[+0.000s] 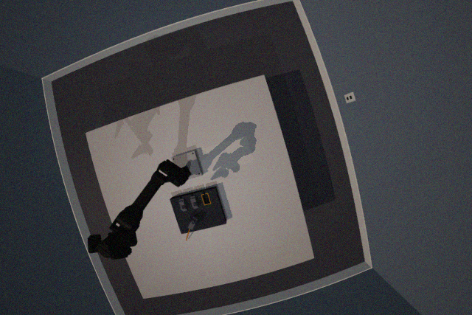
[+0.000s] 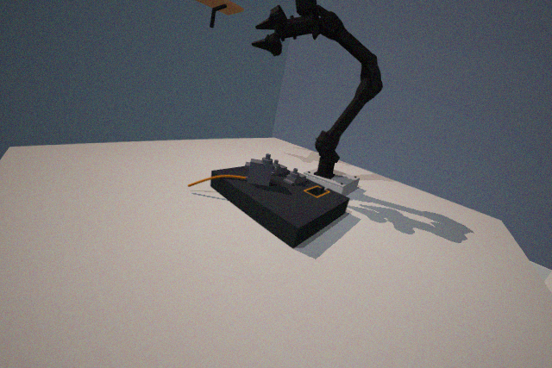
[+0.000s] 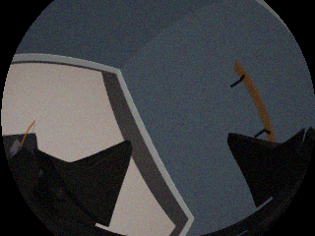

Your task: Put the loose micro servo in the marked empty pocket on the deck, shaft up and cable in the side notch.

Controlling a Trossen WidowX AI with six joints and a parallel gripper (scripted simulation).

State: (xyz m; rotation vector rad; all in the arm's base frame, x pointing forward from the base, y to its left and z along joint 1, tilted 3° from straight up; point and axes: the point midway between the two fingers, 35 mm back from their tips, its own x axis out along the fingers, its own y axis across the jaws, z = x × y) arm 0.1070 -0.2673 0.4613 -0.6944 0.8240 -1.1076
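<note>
The dark deck is 180 mm ahead of my gripper tip, 270 mm to the left of it and 440 mm below it.
</note>
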